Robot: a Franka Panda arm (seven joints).
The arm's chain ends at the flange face. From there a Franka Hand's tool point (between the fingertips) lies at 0.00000 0.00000 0.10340 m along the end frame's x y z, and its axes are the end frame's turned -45 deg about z.
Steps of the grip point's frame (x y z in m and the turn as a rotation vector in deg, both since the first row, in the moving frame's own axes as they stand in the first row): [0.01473, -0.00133, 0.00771, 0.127, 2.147, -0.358]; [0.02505, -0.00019, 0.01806, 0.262, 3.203, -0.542]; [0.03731, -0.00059, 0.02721, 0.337, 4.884, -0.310]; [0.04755, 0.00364, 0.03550, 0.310, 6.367, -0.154]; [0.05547, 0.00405, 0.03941, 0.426, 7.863, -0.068]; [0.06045, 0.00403, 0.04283, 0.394, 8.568, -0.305]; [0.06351, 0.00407, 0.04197, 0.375, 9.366, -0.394]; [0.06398, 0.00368, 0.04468, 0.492, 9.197, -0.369]
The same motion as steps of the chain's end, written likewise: [0.00691, -0.00845, 0.00778, 1.608, 1.428, -0.358]; [0.01385, -0.01341, 0.01822, 2.450, 2.080, -0.542]; [0.02019, -0.02013, 0.02759, 3.692, 3.215, -0.310]; [0.02849, -0.02254, 0.03614, 4.721, 4.283, -0.154]; [0.03263, -0.02581, 0.04039, 5.861, 5.259, -0.068]; [0.03523, -0.02847, 0.04399, 6.337, 5.780, -0.305]; [0.03641, -0.02962, 0.04335, 6.888, 6.358, -0.394]; [0.03682, -0.03029, 0.04601, 6.851, 6.155, -0.369]
